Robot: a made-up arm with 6 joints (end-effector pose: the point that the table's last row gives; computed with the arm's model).
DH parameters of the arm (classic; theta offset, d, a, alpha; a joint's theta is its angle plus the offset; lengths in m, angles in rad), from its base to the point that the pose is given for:
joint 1: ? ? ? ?
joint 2: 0.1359 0 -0.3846 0
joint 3: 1.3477 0 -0.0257 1.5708
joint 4: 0 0.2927 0 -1.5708
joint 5: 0 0 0.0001 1.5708
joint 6: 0 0.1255 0 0
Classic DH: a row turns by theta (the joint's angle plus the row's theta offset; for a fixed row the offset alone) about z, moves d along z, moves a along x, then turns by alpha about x.
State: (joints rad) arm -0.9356 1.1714 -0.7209 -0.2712 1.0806 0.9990
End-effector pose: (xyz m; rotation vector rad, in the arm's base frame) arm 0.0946 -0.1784 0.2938 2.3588 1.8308 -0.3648
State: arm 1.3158 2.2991 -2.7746 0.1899 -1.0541 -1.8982
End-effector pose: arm 0.1515 0.4997 0.6745 0.0403 0.1660 -0.4834
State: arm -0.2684 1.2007 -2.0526 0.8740 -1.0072 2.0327
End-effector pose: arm 0.0243 -0.0910 0.8431 -0.0733 -0.9134 2.2638
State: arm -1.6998 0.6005 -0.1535 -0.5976 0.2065 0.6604
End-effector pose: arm -0.0280 -0.1027 0.2393 1.8263 1.3924 -1.0458
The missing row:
joint 1: 0 0.1232 0 -1.5708
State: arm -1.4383 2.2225 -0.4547 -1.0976 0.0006 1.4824
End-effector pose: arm 0.0332 -0.2500 -0.0239 -2.4069 -1.8652 -0.0836
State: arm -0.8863 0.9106 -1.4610 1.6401 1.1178 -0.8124
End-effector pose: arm 0.1295 0.0195 0.6899 -0.0990 1.2647 0.4649
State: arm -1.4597 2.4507 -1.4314 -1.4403 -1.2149 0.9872
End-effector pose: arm 0.1780 -0.5440 0.0801 0.4793 1.7146 0.0951
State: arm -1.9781 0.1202 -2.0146 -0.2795 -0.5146 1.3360
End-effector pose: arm 0.2575 0.5538 0.5552 -0.9443 0.0972 -0.8839
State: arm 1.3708 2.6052 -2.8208 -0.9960 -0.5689 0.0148
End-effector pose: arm 0.0867 0.7129 0.4515 -1.0312 -0.0080 0.6474
